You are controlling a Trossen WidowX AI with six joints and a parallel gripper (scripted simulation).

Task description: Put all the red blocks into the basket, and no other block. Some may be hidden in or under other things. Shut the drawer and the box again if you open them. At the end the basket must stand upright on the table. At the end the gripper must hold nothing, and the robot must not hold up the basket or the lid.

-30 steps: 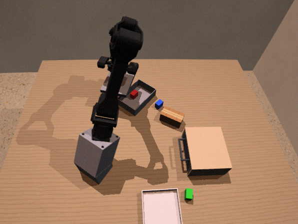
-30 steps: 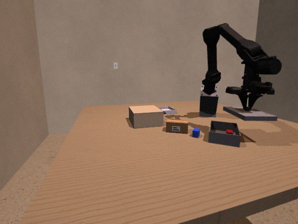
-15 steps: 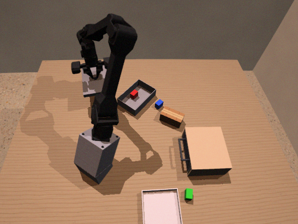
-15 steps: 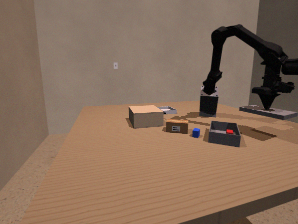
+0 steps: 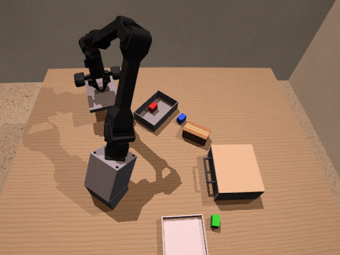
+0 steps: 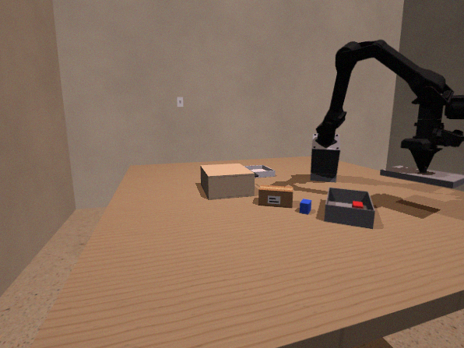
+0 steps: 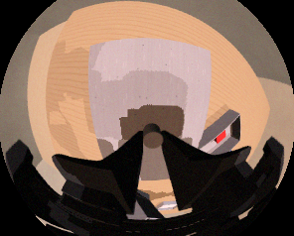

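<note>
Right now the brown crate is 400 mm ahead of my hand, 190 mm to the right of it and 120 mm below it. Round my hand: knobbed lid (40 mm below); then drawer (490 mm ahead, 380 mm to the right, 120 mm below); then blue block (350 mm ahead, 140 mm below, 100 mm to the right).
</note>
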